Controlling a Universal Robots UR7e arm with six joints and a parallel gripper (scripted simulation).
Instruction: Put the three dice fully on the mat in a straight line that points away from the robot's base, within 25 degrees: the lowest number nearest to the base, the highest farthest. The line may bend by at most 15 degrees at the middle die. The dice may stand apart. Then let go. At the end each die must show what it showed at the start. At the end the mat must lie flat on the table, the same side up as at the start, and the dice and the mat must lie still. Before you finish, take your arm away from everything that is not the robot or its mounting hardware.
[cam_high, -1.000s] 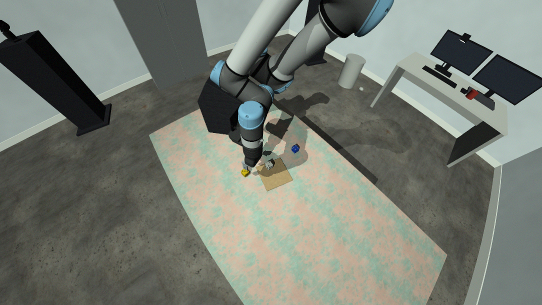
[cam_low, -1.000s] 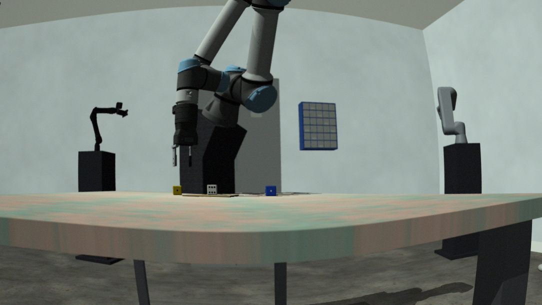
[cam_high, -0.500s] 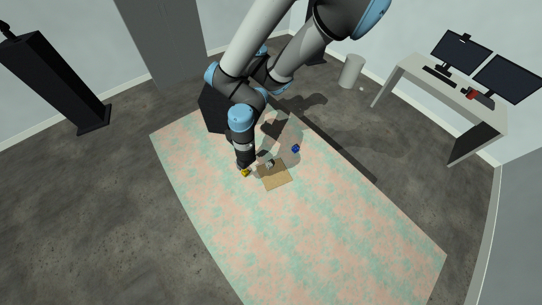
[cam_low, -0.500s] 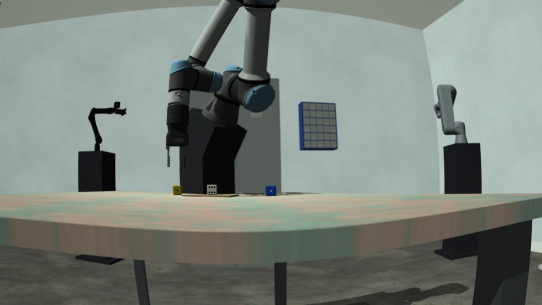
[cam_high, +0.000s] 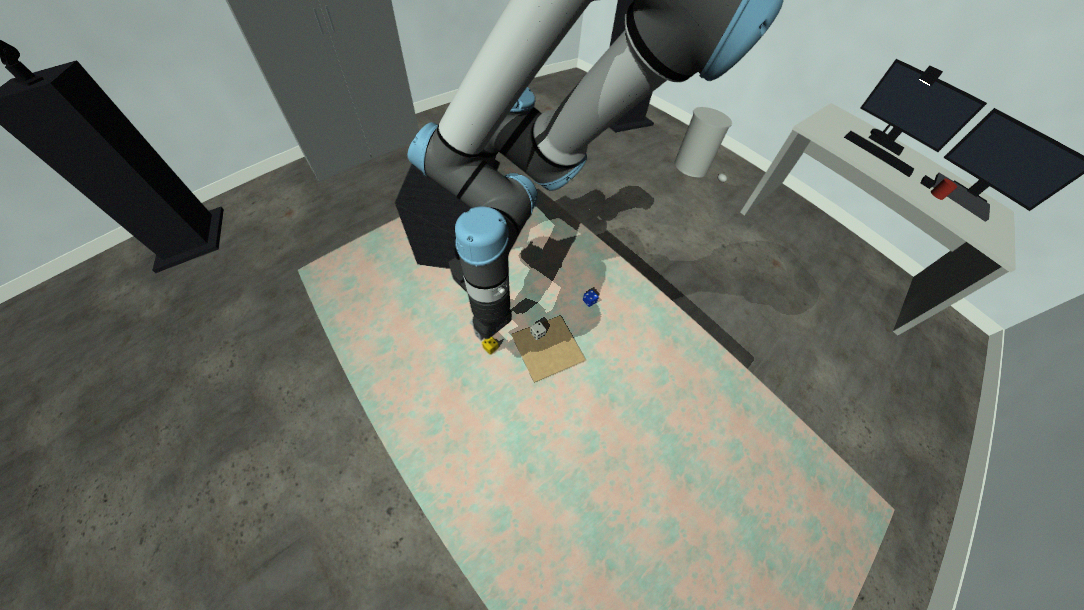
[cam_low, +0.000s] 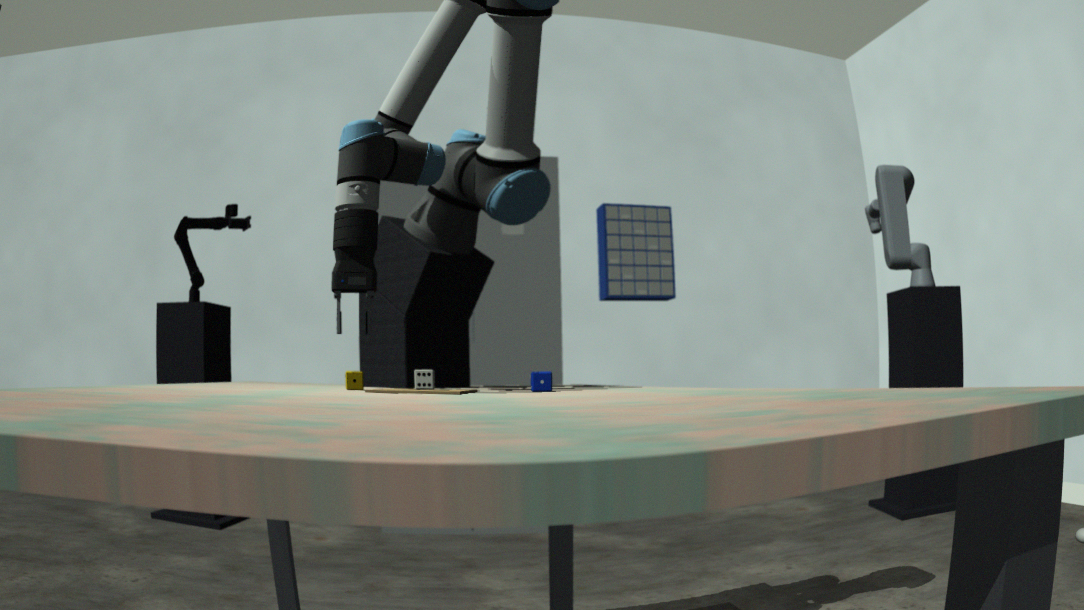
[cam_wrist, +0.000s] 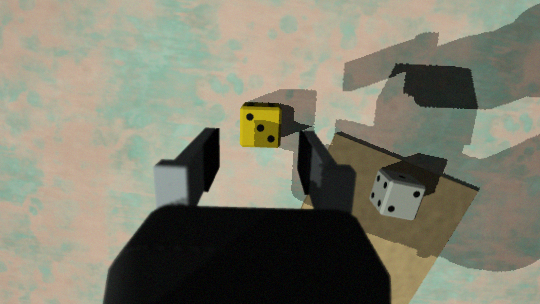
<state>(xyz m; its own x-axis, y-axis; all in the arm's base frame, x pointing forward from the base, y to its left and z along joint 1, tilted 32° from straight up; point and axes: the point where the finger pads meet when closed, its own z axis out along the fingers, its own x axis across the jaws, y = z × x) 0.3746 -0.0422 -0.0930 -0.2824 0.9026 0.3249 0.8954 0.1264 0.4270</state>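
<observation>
Right now my hand is 90 mm above the yellow die. From my hand the other things lie so: white die 120 mm to the left, 90 mm below, 20 mm ahead; blue die 300 mm to the left, 90 mm below, 10 mm behind; tan mat 130 mm to the left, 110 mm below, 60 mm ahead.
</observation>
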